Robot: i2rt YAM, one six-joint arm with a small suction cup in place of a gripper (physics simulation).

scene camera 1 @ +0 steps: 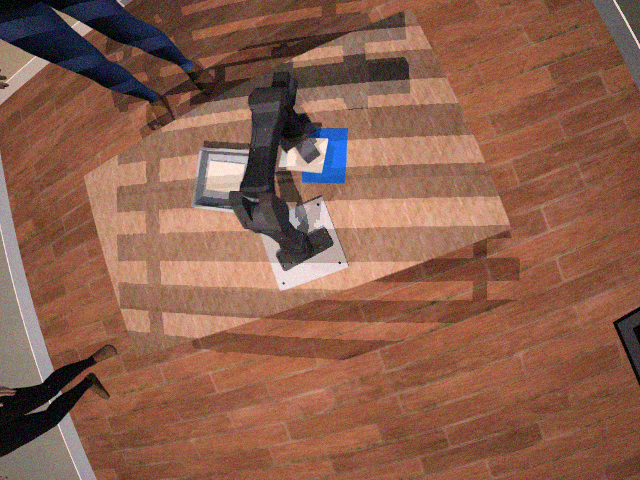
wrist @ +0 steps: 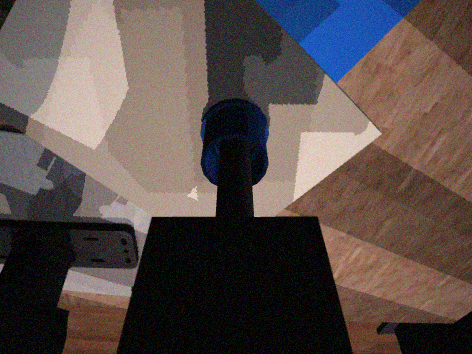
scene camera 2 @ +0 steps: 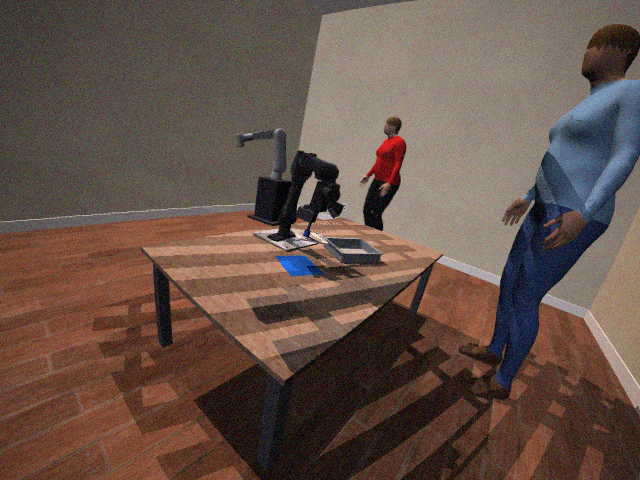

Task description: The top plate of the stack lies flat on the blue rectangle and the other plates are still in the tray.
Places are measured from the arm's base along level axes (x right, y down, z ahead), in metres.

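Pixels of known places: end effector, tool point: [wrist: 234,119] [scene camera 2: 305,238]; arm's base, origin of the base link: [scene camera 1: 304,249] [wrist: 47,241] [scene camera 2: 283,236].
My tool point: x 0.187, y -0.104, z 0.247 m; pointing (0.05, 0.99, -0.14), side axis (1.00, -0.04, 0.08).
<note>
For each thing: its top centre in the pictures, then the offset to it from my tool point. "*": a spot on its surface instead. Level surfaces: height alone.
- thin cream plate, middle of its top: [wrist: 173,134] [scene camera 1: 301,152] [scene camera 2: 310,232] dy -0.022, dx -0.026, dz +0.007 m
- blue rectangle, surface spot: [wrist: 355,40] [scene camera 1: 342,149] * dy +0.116, dx +0.094, dz -0.006 m
- grey tray, middle of its top: [scene camera 1: 224,179] [scene camera 2: 353,245] dy +0.067, dx -0.321, dz +0.109 m
- wooden table, its level: dy +0.116 m
My gripper [scene camera 2: 306,234] [wrist: 235,120], a blue suction cup, is on the upper face of a thin cream plate [scene camera 1: 305,166] [wrist: 155,75] and holds it above the table. The plate looks roughly level. In scene camera 1 the arm hides the cup, and the plate overlaps the left part of the blue rectangle [scene camera 1: 337,155] [scene camera 2: 295,264] [wrist: 355,40]. In scene camera 2 the plate is seen nearly edge-on, behind the rectangle. The grey tray [scene camera 1: 197,178] [scene camera 2: 364,257] holds cream plates [scene camera 1: 223,175]; their number cannot be told. The arm hides the tray's right part in scene camera 1.
The arm's white base plate [scene camera 1: 330,263] is bolted to the wooden table [scene camera 1: 439,206] [scene camera 2: 217,289], close to the held plate. Striped shadows cross the table. A person in blue [scene camera 2: 584,155] stands beyond the table edge on the tray side. Another robot arm [scene camera 2: 279,155] stands behind.
</note>
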